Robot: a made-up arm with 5 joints.
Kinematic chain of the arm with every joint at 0, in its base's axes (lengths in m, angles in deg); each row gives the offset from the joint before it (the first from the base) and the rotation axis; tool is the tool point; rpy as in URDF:
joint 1: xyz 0 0 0.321 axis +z
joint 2: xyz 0 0 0 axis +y
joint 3: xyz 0.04 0 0.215 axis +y
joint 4: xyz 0.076 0 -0.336 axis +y
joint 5: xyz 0.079 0 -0.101 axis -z
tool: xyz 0 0 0 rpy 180 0 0
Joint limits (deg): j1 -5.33..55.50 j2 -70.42..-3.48 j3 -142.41..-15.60 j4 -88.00..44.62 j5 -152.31..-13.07
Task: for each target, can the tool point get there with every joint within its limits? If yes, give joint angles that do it. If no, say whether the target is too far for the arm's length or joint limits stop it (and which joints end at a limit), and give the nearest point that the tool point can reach.
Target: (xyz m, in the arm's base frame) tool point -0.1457 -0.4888 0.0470
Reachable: no: joint limits stop it (at a limit: joint 1, joint 2, joint 3, joint 4) | nearest point -0.2727 -0.3968 0.5523 | short by 0.529 m
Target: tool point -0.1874 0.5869 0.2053
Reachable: no: joint limits stop it (at a limit: joint 1, joint 2) | nearest point 0.2094 0.3048 0.2127 | short by 0.487 m
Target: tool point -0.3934 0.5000 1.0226
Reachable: no: too far | nearest point -0.3625 0.0338 0.9039 | short by 0.482 m
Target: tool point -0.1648 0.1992 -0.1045
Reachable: no: joint limits stop it (at a limit: joint 1, joint 2, joint 3, joint 4) | nearest point 0.1338 0.1947 0.1201 | short by 0.374 m
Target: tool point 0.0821 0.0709 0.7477
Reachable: yes | joints 40.84 -54.08 -49.06 -62.16 -78.34
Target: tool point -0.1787 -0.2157 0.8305
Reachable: yes | joints 50.37 -41.92 -131.92 -66.85 -62.28
